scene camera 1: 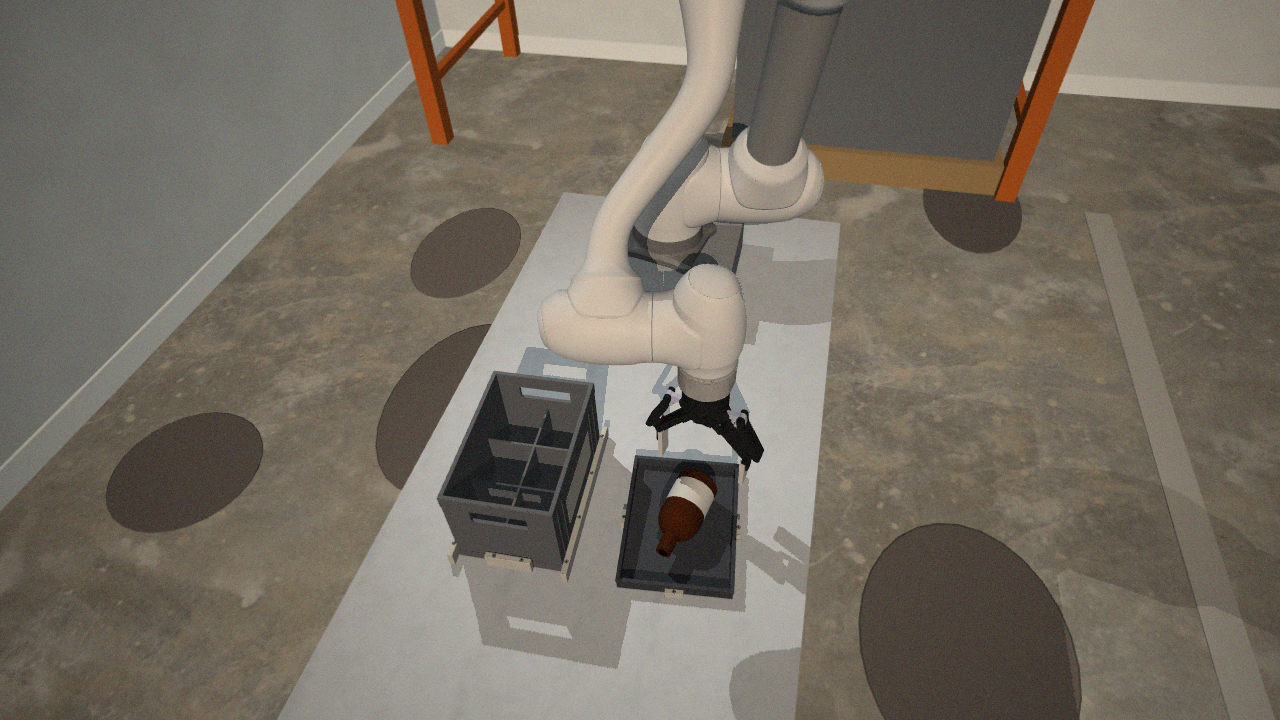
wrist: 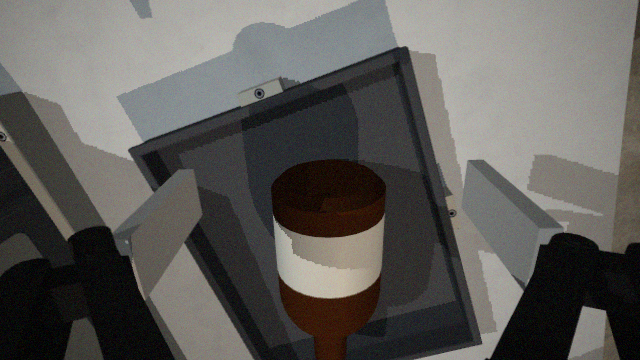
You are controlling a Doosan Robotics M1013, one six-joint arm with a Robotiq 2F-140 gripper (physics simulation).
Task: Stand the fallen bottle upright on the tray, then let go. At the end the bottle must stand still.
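Seen in the pictures: gripper, between the fingertips: [scene camera 1: 702,464] [wrist: 329,188]; arm's base, origin of its link: [scene camera 1: 667,240].
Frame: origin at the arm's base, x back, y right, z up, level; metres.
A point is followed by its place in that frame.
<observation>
The brown bottle [scene camera 1: 684,516] @[x -0.641, y -0.307, z -0.027 m] [wrist: 330,260] @[x -0.582, y -0.296, z -0.022 m] with a white label lies on its side in the dark shallow tray [scene camera 1: 630,501] @[x -0.622, y -0.197, z -0.076 m] [wrist: 424,125] @[x -0.518, y -0.359, z -0.076 m]. In the scene view its neck points to the front and slightly left, and its base is at the back. In the wrist view the base faces the camera, and the neck runs out of the bottom edge. My gripper [scene camera 1: 702,454] @[x -0.535, y -0.297, z -0.021 m] [wrist: 329,188] @[x -0.535, y -0.297, z -0.021 m] is open and empty, near the tray's back edge at the bottle's base end. In the wrist view its finger pads stand wide apart, left and right of the bottle, touching neither side.
A tall grey crate [scene camera 1: 505,534] @[x -0.798, y -0.060, z -0.006 m] with inner dividers stands left of the tray, with light brackets [scene camera 1: 507,562] @[x -0.811, y -0.058, z -0.078 m] along its foot. Its near side also shows at the wrist view's left edge. Small brackets [scene camera 1: 674,592] [wrist: 261,92] sit against the tray's outside walls.
</observation>
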